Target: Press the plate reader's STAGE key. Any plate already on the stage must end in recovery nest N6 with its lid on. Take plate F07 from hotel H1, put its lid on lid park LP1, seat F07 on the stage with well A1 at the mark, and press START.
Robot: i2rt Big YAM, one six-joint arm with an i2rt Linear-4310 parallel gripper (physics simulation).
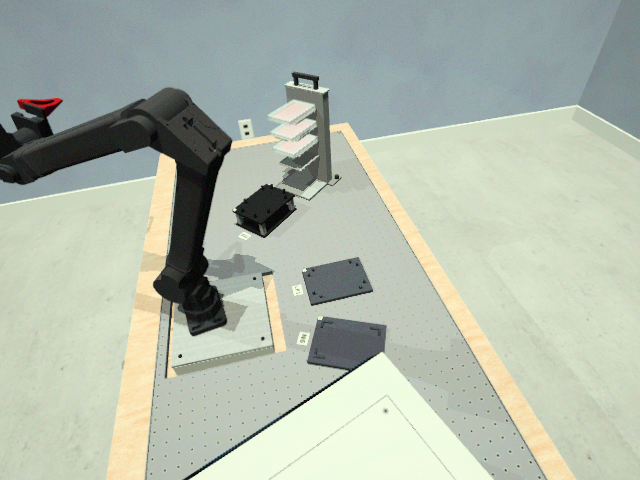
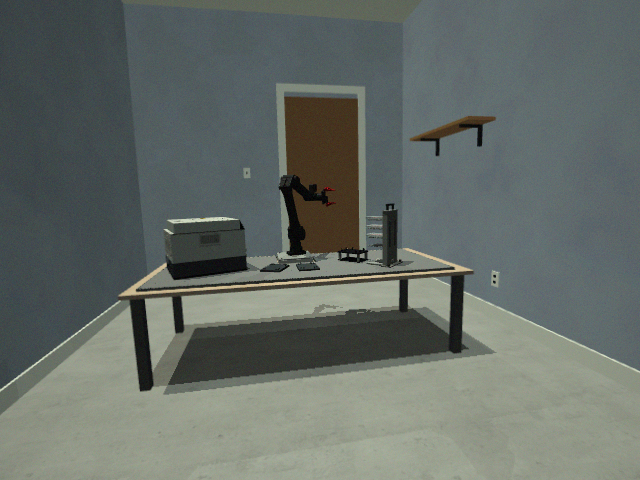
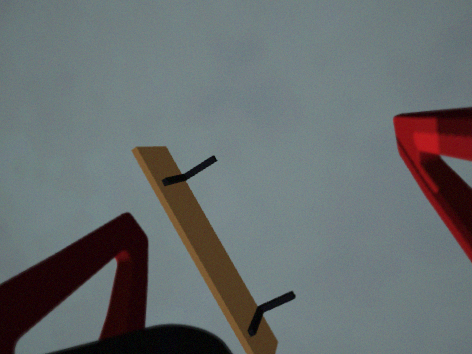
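Observation:
My gripper is open and empty, high above the table. The plate reader is a pale box with a dark base; no stage shows outside it, and its keys cannot be made out. Hotel H1 is a grey tower holding three pinkish plates, the top one, the middle one and the lower one; their labels are unreadable. Lid park LP1 is a bare dark pad with pegs. Recovery nest N6 is bare where it shows; the reader hides one corner.
A black raised stand with pegs stands between the hotel and the arm's base plate. The table has a wooden rim. A wall shelf hangs beyond the hotel side.

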